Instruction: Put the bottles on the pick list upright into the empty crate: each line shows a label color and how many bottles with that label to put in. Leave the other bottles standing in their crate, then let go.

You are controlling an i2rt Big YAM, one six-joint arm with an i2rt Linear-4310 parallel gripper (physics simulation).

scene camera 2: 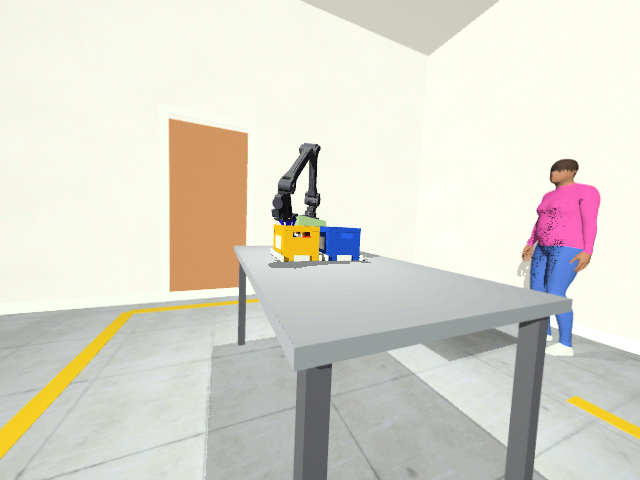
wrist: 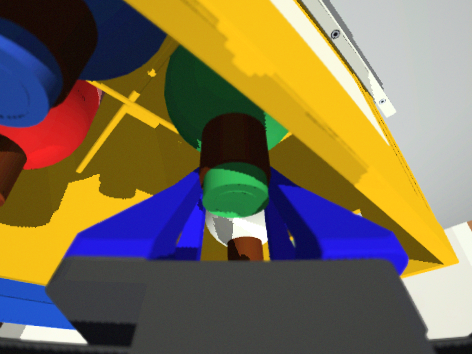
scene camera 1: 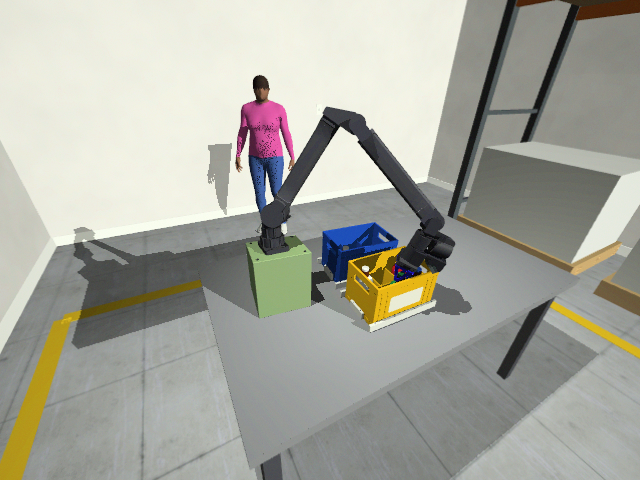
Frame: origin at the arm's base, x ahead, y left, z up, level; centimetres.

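Seen in the pictures: gripper, fingertip midpoint: point(wrist: 234, 176) point(scene camera 1: 395, 278); arm's base, link origin: point(scene camera 2: 309, 218) point(scene camera 1: 273, 247).
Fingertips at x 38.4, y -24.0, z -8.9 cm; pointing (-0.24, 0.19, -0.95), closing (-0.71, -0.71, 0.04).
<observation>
Pixels of each thing's top centre, then the offset from my fingertips to it. "spot": a spot on its surface instead. Level surfaces: height alone.
- yellow crate, top centre: point(wrist: 181, 263) point(scene camera 1: 393, 265) point(scene camera 2: 295, 225) dy +3.2, dx +0.6, dz +3.7 cm
- green bottle, top centre: point(wrist: 239, 202) dy -1.3, dx +1.2, dz +2.5 cm
- blue-capped bottle, surface spot: point(wrist: 22, 82) spot: dy -1.6, dx +8.6, dz +2.4 cm
- red bottle, surface spot: point(wrist: 62, 137) spot: dy +5.8, dx +7.1, dz -2.3 cm
- white bottle, top centre: point(wrist: 247, 285) point(scene camera 1: 365, 267) dy +7.4, dx -8.6, dz +2.4 cm
- blue crate, top centre: point(wrist: 38, 316) point(scene camera 1: 359, 235) point(scene camera 2: 335, 227) dy +27.3, dx +1.5, dz +3.7 cm
- grey table, surface height: dz -13.9 cm
The yellow crate point(scene camera 1: 429, 295) point(scene camera 2: 305, 249) point(wrist: 305, 135) holds the bottles. A green bottle point(wrist: 187, 95) with a dark neck and green cap stands in it beside the long wall. My gripper point(scene camera 1: 407, 273) point(scene camera 2: 287, 222) point(wrist: 234, 176) reaches down into this crate. Its blue fingers are shut on the green bottle's neck, just below the cap. A blue-capped bottle point(wrist: 22, 82) and a red bottle point(wrist: 62, 137) are at the left in the wrist view. A white bottle point(wrist: 250, 225) shows behind the green cap. The blue crate point(scene camera 1: 334, 258) point(scene camera 2: 343, 245) point(wrist: 25, 302) stands beside the yellow one. No readable pick list shows.
A green pedestal point(scene camera 1: 281, 284) carries the arm's base on the grey table point(scene camera 1: 330, 372) point(scene camera 2: 392, 294). Pale rails point(scene camera 1: 403, 316) border the yellow crate's foot. A person point(scene camera 1: 266, 129) point(scene camera 2: 568, 217) stands behind the table. Thin yellow dividers point(wrist: 107, 132) separate the crate's cells.
</observation>
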